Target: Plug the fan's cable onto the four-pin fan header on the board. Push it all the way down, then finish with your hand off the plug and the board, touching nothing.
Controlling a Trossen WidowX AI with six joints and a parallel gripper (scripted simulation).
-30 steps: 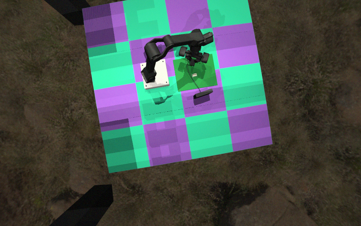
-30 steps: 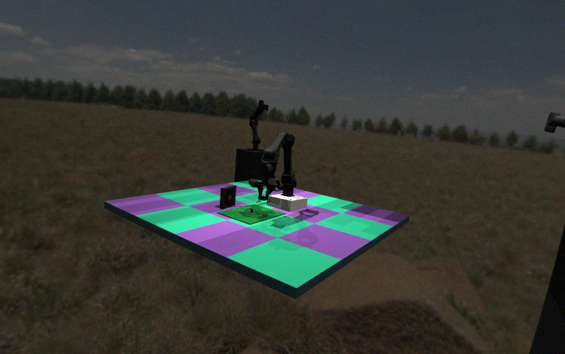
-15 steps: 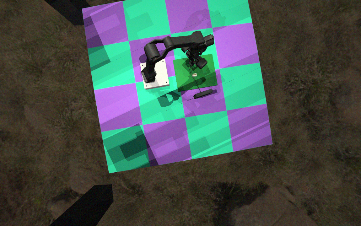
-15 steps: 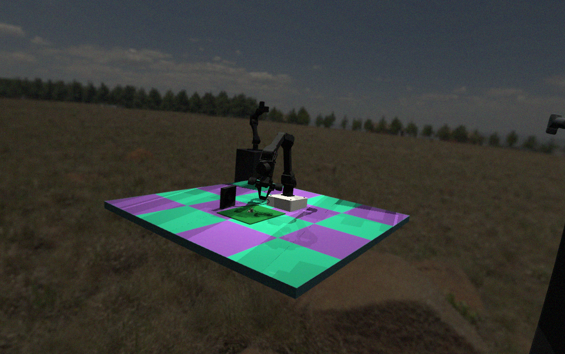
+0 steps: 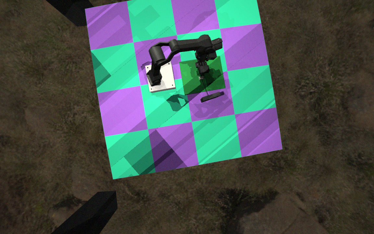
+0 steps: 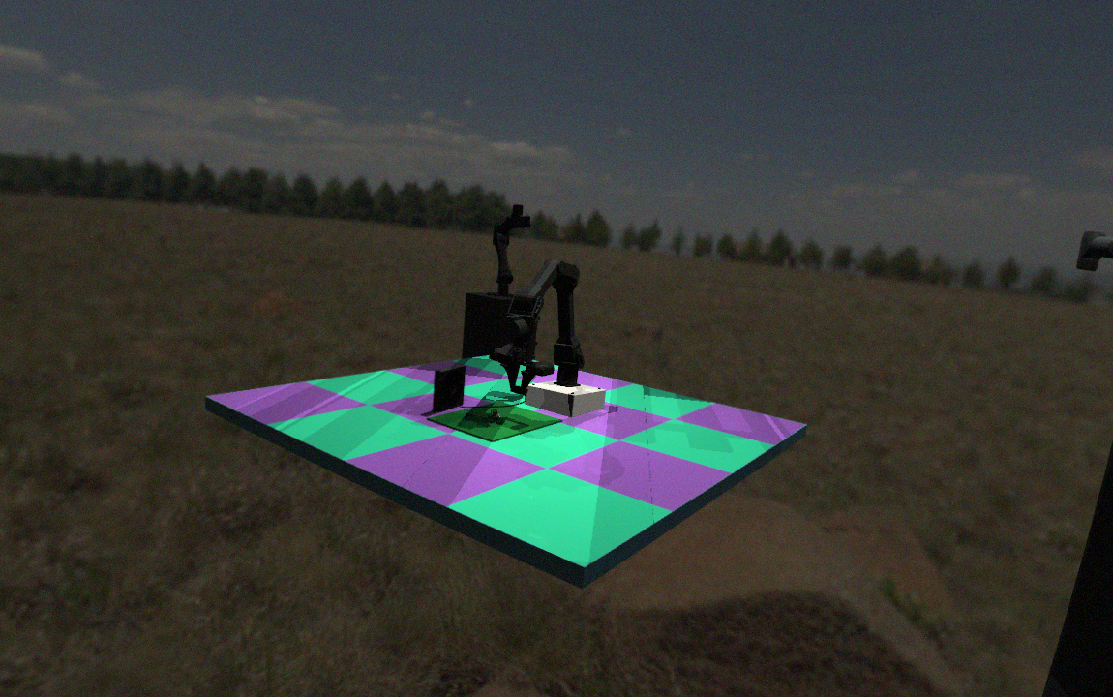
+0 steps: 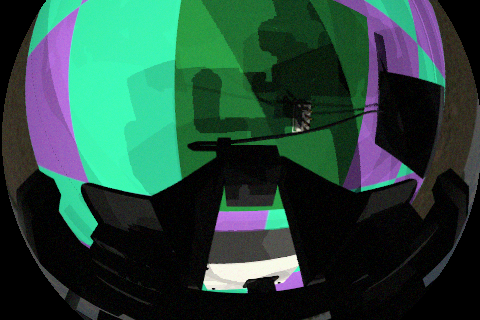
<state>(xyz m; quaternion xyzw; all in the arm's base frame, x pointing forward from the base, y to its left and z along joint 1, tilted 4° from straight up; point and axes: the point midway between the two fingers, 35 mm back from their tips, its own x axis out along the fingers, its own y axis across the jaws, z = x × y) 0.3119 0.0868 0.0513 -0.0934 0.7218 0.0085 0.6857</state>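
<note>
Now: gripper tip 20 mm short of the green board, 50 mm to the left of it and 110 mm above it. Round my gripper tip: dark plug: 10 mm behind; then four-pin header: 20 mm ahead, 70 mm to the right, 90 mm below; then black fan: 50 mm ahead, 210 mm to the right, 30 mm below.
</note>
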